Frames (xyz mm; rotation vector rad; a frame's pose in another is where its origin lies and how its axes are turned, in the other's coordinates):
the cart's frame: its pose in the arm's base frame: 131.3 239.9 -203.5 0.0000 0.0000 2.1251
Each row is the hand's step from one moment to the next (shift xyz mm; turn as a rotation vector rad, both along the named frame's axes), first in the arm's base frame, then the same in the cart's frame.
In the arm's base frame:
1: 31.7 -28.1 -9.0 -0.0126 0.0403 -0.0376
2: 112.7 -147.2 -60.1 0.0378 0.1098 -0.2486
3: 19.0 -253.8 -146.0 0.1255 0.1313 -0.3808
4: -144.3 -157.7 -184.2 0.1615 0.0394 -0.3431
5: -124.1 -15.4 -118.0 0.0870 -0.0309 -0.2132
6: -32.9 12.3 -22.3 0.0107 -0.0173 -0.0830
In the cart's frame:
1: -40.6 -12.2 -9.0 0.0409 -0.0105 -0.0376
2: -184.5 -18.3 -60.1 0.0735 -0.0899 -0.2486
3: -225.8 117.4 -146.0 0.0456 -0.1758 -0.3808
4: -58.1 205.7 -184.2 -0.0515 -0.1581 -0.3431
5: 52.2 113.6 -118.0 -0.0721 -0.0577 -0.2132
6: 27.8 21.5 -22.3 -0.0203 0.0000 -0.0830

